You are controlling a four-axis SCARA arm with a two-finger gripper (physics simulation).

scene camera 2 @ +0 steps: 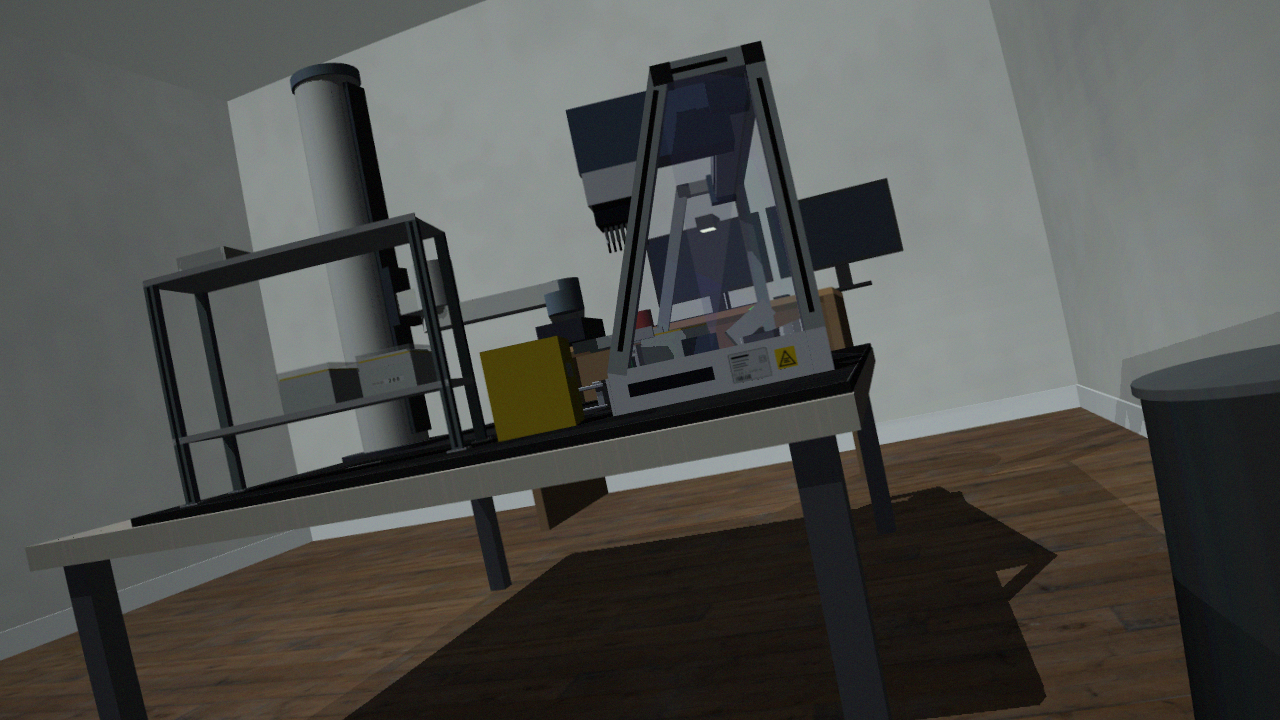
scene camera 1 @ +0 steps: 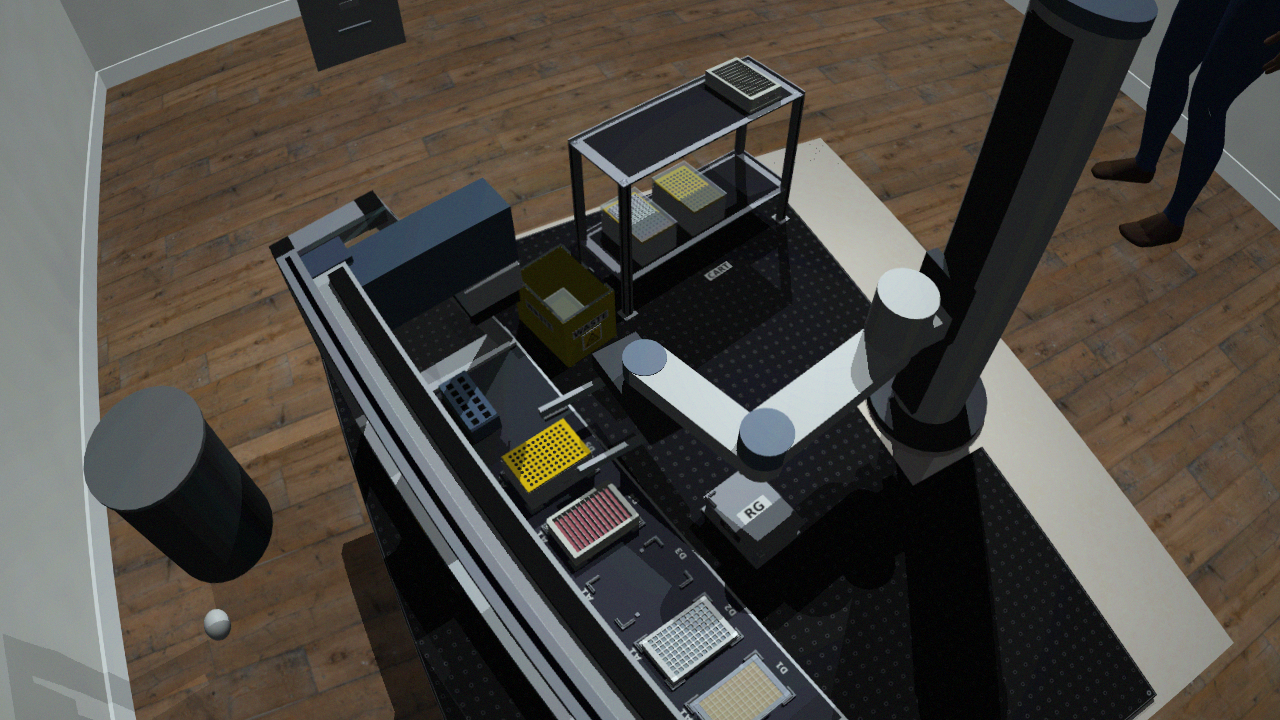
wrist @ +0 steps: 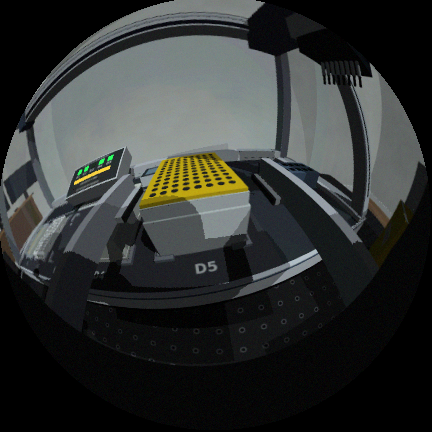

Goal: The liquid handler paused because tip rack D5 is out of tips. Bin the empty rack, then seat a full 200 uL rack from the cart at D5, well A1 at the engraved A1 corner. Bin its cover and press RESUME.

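Seen in the pictures: gripper, fingertip midpoint: (scene camera 2: 658, 331) (scene camera 1: 559, 442) (wrist: 194, 171); arm's base at its link origin: (scene camera 1: 926, 397).
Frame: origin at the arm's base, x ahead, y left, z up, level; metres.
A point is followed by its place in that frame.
A yellow-topped tip rack (scene camera 1: 546, 454) {z 0.131, x 0.721, y -0.137 m} (wrist: 192, 177) {z 0.131, x 0.692, y -0.145 m} with a pale body sits upright at D5; dark holes show across its top. My gripper (scene camera 1: 561, 438) {z 0.135, x 0.695, y -0.147 m} (wrist: 194, 171) {z 0.135, x 0.695, y -0.147 m} is open with nothing held. Its fingers point toward the rack, one off each side of its near end, apart from it. On the cart's (scene camera 1: 662, 134) {z 0.363, x 0.323, y -0.520 m} (scene camera 2: 161, 394) {z 0.189, x 0.045, y -0.680 m} lower shelf stand a yellow-topped rack (scene camera 1: 687, 183) {z 0.184, x 0.246, y -0.555 m} and a rack with a whitish top (scene camera 1: 637, 213) {z 0.183, x 0.373, y -0.521 m}. The yellow waste bin (scene camera 1: 546, 331) {z 0.066, x 0.613, y -0.419 m} (scene camera 2: 528, 389) {z 0.079, x 0.583, y -0.529 m} (wrist: 392, 235) {z 0.119, x 0.600, y -0.374 m} holds a pale object (scene camera 1: 564, 304) {z 0.044, x 0.551, y -0.483 m}. The RESUME button cannot be made out.
A dark-topped rack (scene camera 1: 742, 82) {z 0.393, x 0.128, y -0.568 m} stands on the cart's top shelf. A pink-striped rack (scene camera 1: 592, 521) {z 0.093, x 0.698, y -0.014 m} and a blue tube block (scene camera 1: 468, 402) {z 0.106, x 0.803, y -0.306 m} (wrist: 300, 170) {z 0.107, x 0.783, y -0.320 m} flank D5. The RG block (scene camera 1: 756, 510) {z 0.063, x 0.444, y 0.075 m} stands nearby. A status screen (wrist: 97, 172) {z 0.132, x 0.807, y 0.102 m} and pipette head (wrist: 342, 72) (scene camera 2: 608, 214) {z 0.326, x 0.716, y -0.384 m} also show.
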